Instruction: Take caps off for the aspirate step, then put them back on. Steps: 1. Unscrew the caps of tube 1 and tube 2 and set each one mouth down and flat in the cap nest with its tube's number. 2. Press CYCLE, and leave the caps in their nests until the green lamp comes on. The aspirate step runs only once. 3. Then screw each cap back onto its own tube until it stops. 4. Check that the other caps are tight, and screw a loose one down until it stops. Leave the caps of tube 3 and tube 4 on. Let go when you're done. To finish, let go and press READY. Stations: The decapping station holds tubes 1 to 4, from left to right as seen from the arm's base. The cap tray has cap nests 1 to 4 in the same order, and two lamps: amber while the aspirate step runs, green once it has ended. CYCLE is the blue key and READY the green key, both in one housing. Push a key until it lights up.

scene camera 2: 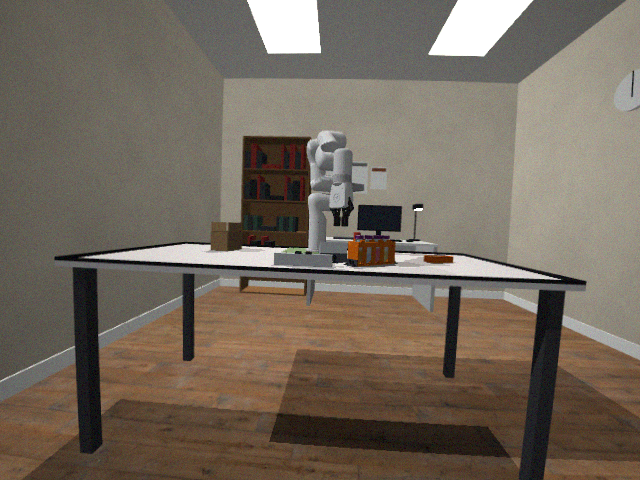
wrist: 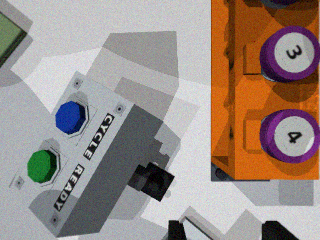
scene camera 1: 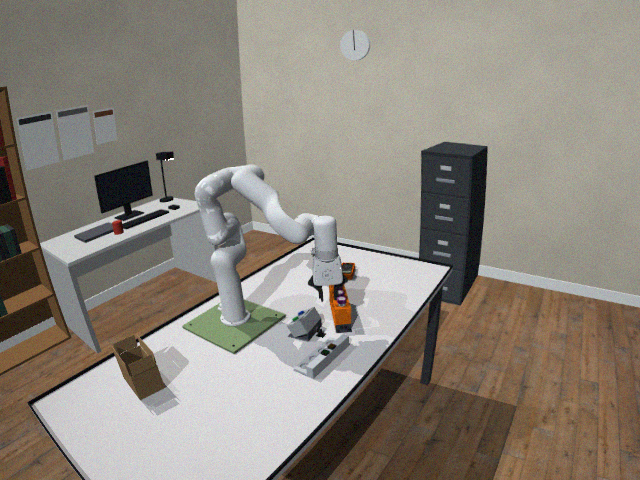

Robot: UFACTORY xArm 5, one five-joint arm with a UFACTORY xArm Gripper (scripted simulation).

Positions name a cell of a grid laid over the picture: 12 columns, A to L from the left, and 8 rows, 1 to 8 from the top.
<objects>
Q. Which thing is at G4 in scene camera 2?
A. My gripper.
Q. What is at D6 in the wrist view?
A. A grey key housing.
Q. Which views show the cardboard box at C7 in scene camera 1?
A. Scene camera 2 and scene camera 1 only.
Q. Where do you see a cardboard box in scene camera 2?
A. E5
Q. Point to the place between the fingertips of my gripper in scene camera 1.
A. At G5
</objects>
